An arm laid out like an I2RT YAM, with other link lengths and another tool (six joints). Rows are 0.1 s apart.
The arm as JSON. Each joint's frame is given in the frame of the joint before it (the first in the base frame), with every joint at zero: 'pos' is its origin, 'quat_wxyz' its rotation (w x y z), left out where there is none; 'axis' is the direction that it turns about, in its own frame. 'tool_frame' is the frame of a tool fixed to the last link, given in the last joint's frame.
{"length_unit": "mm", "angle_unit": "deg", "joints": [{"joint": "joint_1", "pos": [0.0, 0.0, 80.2], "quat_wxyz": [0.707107, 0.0, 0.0, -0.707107], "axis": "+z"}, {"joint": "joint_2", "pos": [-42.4, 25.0, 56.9], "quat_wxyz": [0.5, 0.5, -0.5, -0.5], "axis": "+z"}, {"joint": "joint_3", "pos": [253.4, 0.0, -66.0], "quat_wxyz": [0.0, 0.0, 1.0, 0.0], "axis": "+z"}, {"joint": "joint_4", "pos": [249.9, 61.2, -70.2], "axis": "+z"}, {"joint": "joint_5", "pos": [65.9, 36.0, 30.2], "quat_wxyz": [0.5, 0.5, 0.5, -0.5], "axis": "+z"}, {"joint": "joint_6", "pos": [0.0, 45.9, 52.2], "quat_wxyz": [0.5, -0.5, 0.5, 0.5], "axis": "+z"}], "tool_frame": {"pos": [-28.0, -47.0, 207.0], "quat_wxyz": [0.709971, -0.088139, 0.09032, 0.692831]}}
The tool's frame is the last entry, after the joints.
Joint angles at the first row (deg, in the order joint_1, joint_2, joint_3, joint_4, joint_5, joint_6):
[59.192 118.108 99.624 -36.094 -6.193 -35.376]
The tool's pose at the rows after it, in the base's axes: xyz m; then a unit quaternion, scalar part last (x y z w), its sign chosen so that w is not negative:
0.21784, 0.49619, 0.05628, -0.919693, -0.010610, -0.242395, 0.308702
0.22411, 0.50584, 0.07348, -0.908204, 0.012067, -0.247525, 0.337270
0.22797, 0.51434, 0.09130, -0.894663, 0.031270, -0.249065, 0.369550
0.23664, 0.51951, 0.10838, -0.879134, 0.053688, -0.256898, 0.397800
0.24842, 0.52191, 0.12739, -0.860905, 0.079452, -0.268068, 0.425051
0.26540, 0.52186, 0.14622, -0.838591, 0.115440, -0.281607, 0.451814
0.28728, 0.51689, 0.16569, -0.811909, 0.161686, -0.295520, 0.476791
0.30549, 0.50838, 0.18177, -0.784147, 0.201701, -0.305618, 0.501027
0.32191, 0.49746, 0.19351, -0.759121, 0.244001, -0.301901, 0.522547
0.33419, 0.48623, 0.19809, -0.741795, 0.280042, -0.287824, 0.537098
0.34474, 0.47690, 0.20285, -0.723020, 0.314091, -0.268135, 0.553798
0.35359, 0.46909, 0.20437, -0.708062, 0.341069, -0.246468, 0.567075
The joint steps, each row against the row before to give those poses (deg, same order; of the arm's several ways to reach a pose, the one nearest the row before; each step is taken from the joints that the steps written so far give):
[-0.684 -1.137 -0.622 1.869 -1.420 1.887]
[-0.640 -2.016 -1.597 3.352 -0.912 2.239]
[-0.712 -2.427 -2.501 4.063 -1.506 2.081]
[-0.881 -2.504 -2.887 4.470 -0.578 2.151]
[-1.072 -2.740 -3.089 4.676 -0.095 2.333]
[-1.394 -2.715 -3.650 5.650 0.545 3.200]
[-1.856 -2.799 -4.021 6.039 1.071 4.035]
[-1.867 -2.856 -4.765 6.395 0.688 3.639]
[-2.421 -2.124 -4.247 5.599 -0.555 4.424]
[-2.538 -1.197 -3.300 4.035 -1.592 4.216]
[-2.465 -0.664 -2.999 4.386 -2.027 4.652]
[-2.306 0.095 -2.268 3.844 -2.336 4.120]

